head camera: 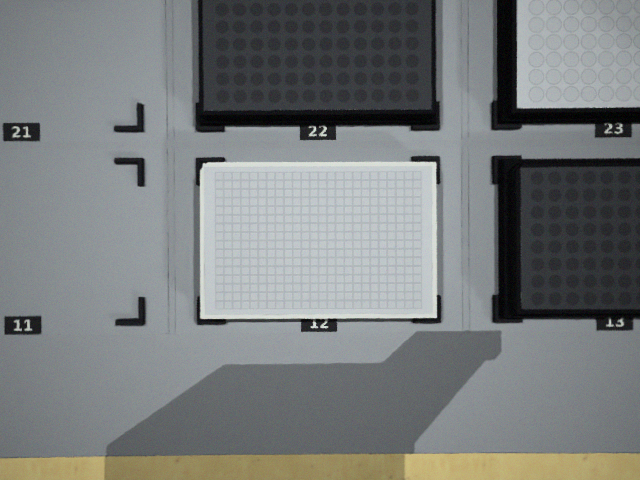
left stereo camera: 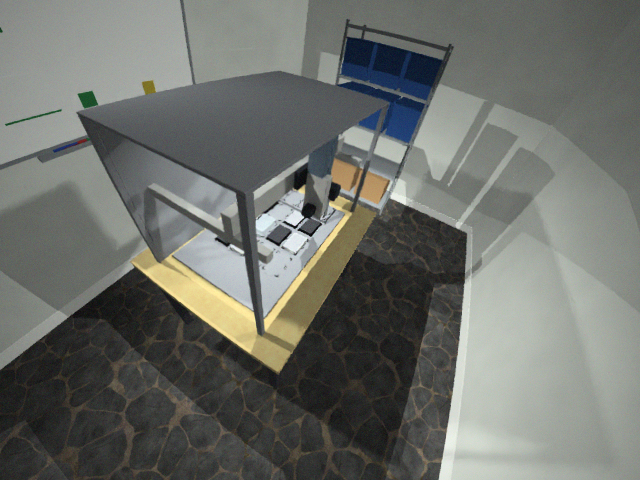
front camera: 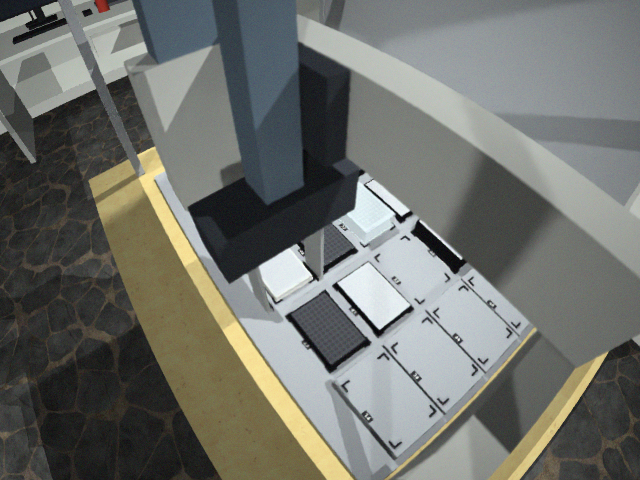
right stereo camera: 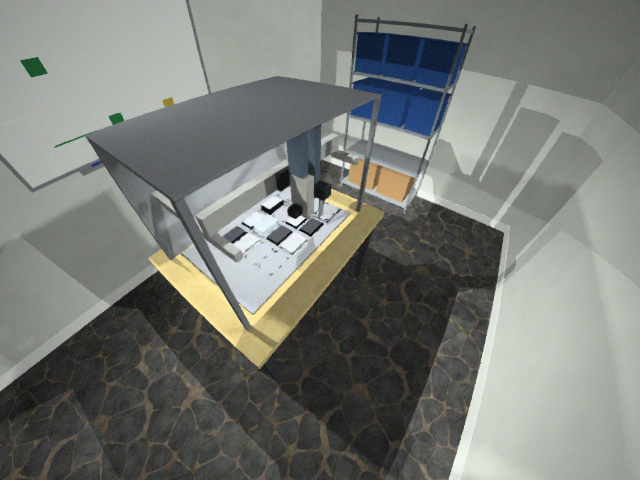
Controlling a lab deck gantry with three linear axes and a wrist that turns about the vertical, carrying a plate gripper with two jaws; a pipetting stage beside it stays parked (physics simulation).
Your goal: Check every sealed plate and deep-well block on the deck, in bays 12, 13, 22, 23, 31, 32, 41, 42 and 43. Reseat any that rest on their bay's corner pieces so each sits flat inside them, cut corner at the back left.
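Places are measured from the robot's base along level axes (x right, y ahead, z up), in metres.
Pixels of known places: gripper, fingertip midpoint: (front camera: 289,286) (right stereo camera: 314,212); robot's base, link origin: (left stereo camera: 277,276) (right stereo camera: 271,274).
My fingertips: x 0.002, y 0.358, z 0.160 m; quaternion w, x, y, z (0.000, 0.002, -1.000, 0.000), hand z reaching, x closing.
Observation:
For each thing: its middle in the pictures, then the offset to it from my fingertips. "pt": a spot on its surface instead.
- white plate, body centre: (head camera: 318,240) (front camera: 276,265) (left stereo camera: 295,242) (right stereo camera: 293,242) dx -0.045, dy -0.130, dz -0.152 m
- bay 13, surface spot: (head camera: 573,237) pt dx -0.046, dy +0.003, dz -0.145 m
- bay 22, surface spot: (head camera: 315,56) pt dx -0.141, dy -0.131, dz -0.145 m
- white-topped plate, body centre: (head camera: 622,39) (front camera: 373,296) (left stereo camera: 295,218) (right stereo camera: 297,219) dx -0.152, dy +0.034, dz -0.152 m
- pale blue block, body centre: (front camera: 360,211) (left stereo camera: 263,224) (right stereo camera: 266,225) dx -0.259, dy -0.130, dz -0.139 m
- white-topped item, body centre: (front camera: 394,194) (right stereo camera: 254,219) dx -0.366, dy -0.130, dz -0.152 m
- dark item, body centre: (front camera: 448,236) (right stereo camera: 272,204) dx -0.366, dy +0.034, dz -0.139 m
My gripper (front camera: 294,294) is open and empty, its jaws apart over the bay 12 area in the front view. A white plate (front camera: 285,273) (head camera: 317,240) is in bay 12; from above its outline lies within the corner pieces, the notched corner at the back left. Whether it is slightly tilted, I cannot tell. Dark plates stand in bay 13 (front camera: 329,330) (head camera: 573,237) and bay 22 (front camera: 338,248) (head camera: 315,56). A white-topped plate (front camera: 374,297) (head camera: 573,62) is in bay 23. A pale blue block (front camera: 368,214) is in bay 32. Bays 31 and 41 are hidden in the front view.
A white-topped item (front camera: 387,198) and a dark item (front camera: 439,245) stand in the back row, partly hidden by the grey beam (front camera: 413,155). The grey stage housing (front camera: 191,129) stands beside my arm. A yellow border (head camera: 516,467) runs along the deck's front.

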